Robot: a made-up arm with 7 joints.
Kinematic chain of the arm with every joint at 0, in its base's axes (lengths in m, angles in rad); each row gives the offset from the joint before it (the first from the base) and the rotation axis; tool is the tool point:
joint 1: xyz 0 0 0.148 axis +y
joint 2: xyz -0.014 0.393 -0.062 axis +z
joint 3: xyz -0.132 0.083 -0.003 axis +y
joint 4: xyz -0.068 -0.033 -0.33 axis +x
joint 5: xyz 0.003 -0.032 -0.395 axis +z
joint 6: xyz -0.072 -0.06 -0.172 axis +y
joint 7: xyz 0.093 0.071 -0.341 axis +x
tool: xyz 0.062 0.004 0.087
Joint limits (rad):
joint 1: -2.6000..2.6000
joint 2: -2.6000..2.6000
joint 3: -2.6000..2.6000
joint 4: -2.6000..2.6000
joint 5: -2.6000..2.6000
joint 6: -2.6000..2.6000
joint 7: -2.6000..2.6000
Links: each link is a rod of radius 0.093 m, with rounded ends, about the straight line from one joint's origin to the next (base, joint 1, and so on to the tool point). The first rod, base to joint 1, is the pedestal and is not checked.
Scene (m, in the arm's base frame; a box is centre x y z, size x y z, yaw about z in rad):
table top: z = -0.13
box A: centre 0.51 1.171 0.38 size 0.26 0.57 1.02 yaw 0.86
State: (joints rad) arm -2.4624 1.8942 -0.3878 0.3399 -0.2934 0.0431 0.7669
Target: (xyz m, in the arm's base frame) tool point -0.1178 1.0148 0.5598
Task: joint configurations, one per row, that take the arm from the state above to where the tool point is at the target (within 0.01 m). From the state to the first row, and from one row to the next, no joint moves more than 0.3 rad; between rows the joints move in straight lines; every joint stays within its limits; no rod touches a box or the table.
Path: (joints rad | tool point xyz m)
1: -2.4154 1.6828 -0.2072 0.0748 -0.3196 -0.0835 0.7251 | 0.8206 0.5194 1.0212
2: -2.3684 1.4713 -0.0267 -0.1904 -0.3459 -0.2101 0.6833 | 0.6679 0.3182 1.1122
3: -2.3214 1.2599 0.1539 -0.4555 -0.3721 -0.3367 0.6415 | 0.5451 0.0723 1.0741
4: -2.2743 1.0484 0.3344 -0.7206 -0.3984 -0.4632 0.5997 | 0.4501 -0.1397 0.9238
5: -2.3395 1.1637 0.0514 -0.6757 -0.3914 -0.5798 0.6235 | 0.3240 0.1359 1.0512
6: -2.4046 1.2790 -0.2316 -0.6307 -0.3844 -0.6964 0.6473 | 0.1807 0.4204 1.0664
7: -2.4697 1.3943 -0.5147 -0.5857 -0.3775 -0.8129 0.6711 | 0.0479 0.6799 0.9737
8: -2.5349 1.5095 -0.7977 -0.5408 -0.3705 -0.9295 0.6948 | -0.0546 0.8847 0.7941
9: -2.6000 1.6248 -1.0808 -0.4958 -0.3635 -1.0461 0.7186 | -0.1178 1.0148 0.5598

